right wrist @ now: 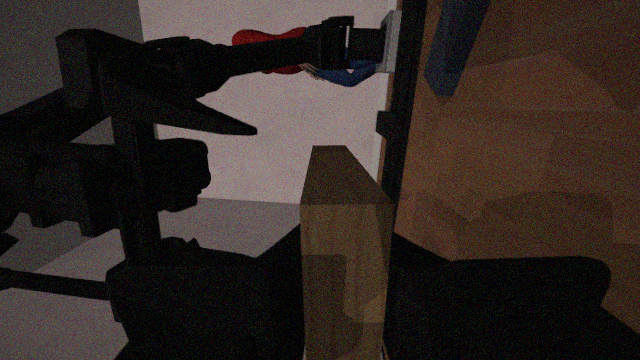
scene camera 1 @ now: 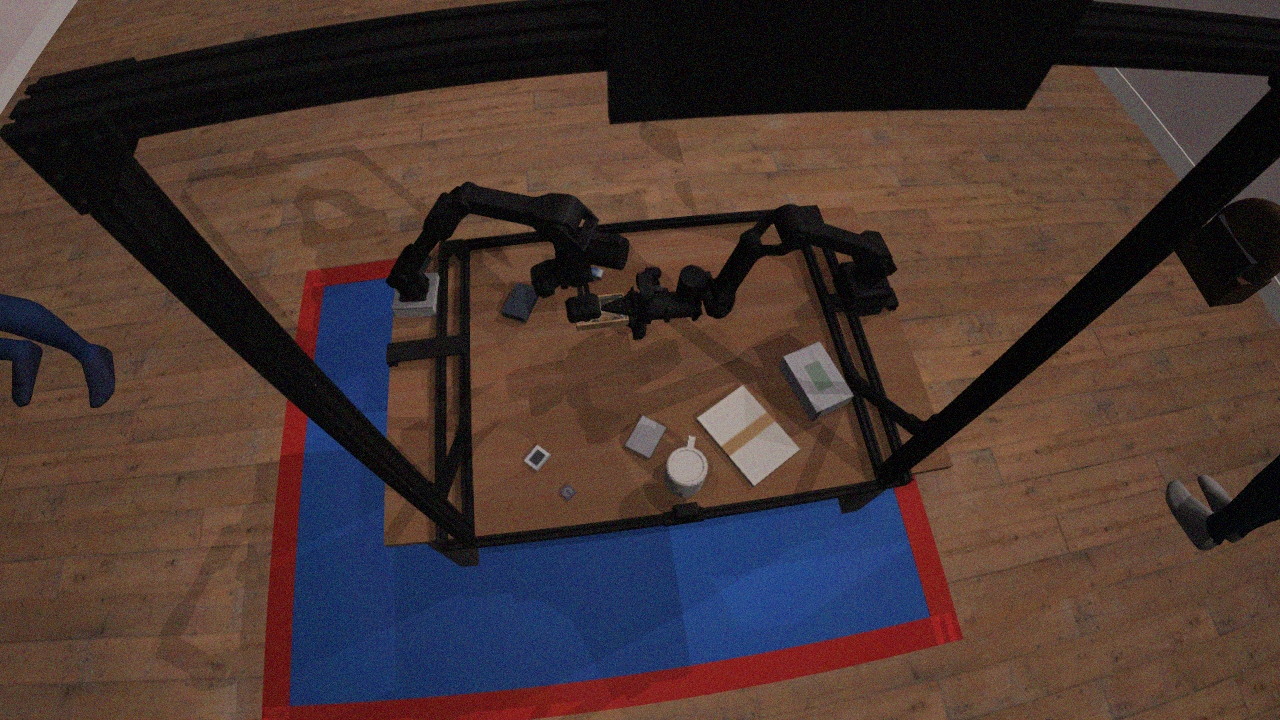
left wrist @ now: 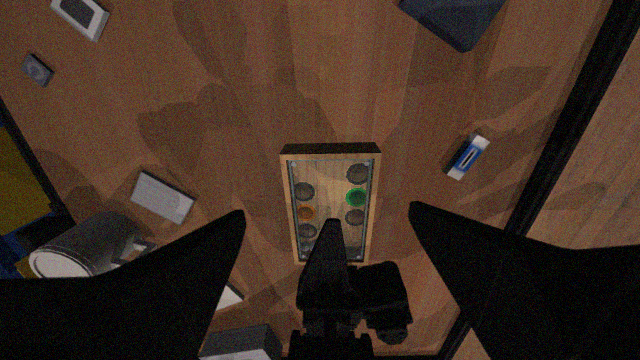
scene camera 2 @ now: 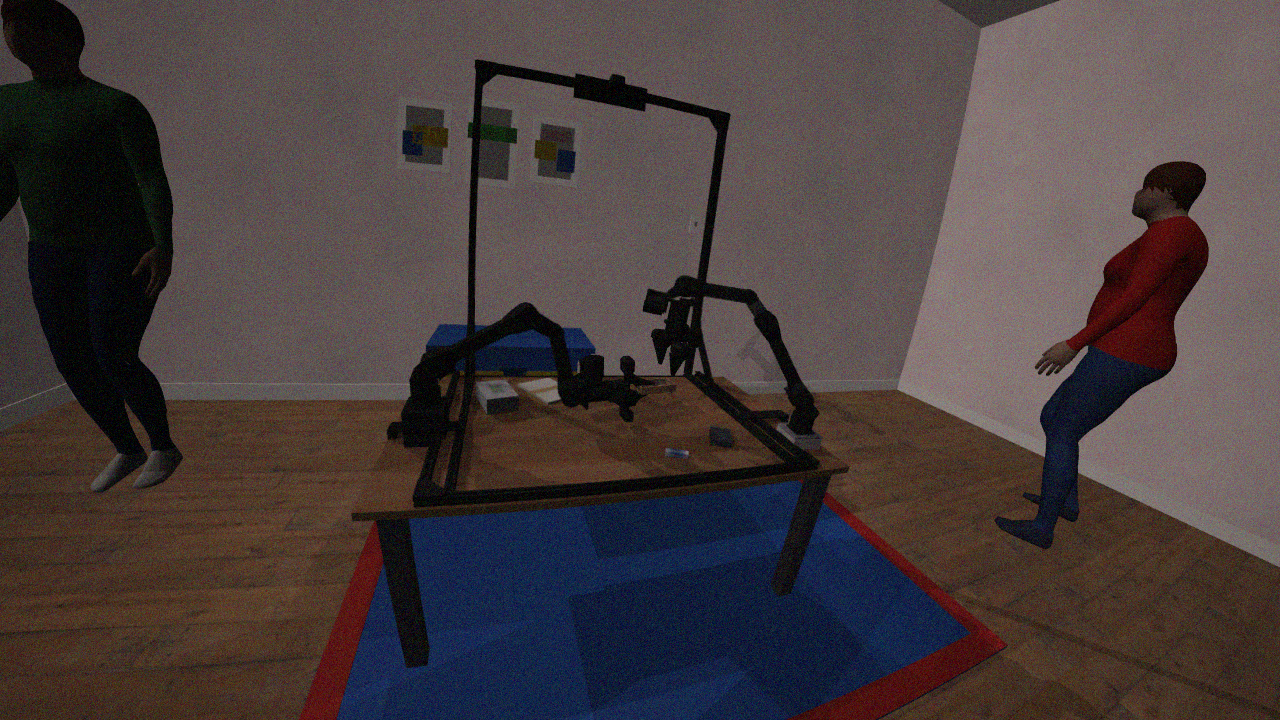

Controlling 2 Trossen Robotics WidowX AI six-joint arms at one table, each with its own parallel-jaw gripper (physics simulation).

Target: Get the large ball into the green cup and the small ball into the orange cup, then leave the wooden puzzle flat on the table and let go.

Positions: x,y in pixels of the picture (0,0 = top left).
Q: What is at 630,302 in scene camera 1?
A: My right gripper.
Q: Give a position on a dark tablet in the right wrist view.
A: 455,35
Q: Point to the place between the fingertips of my right gripper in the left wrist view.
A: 333,210
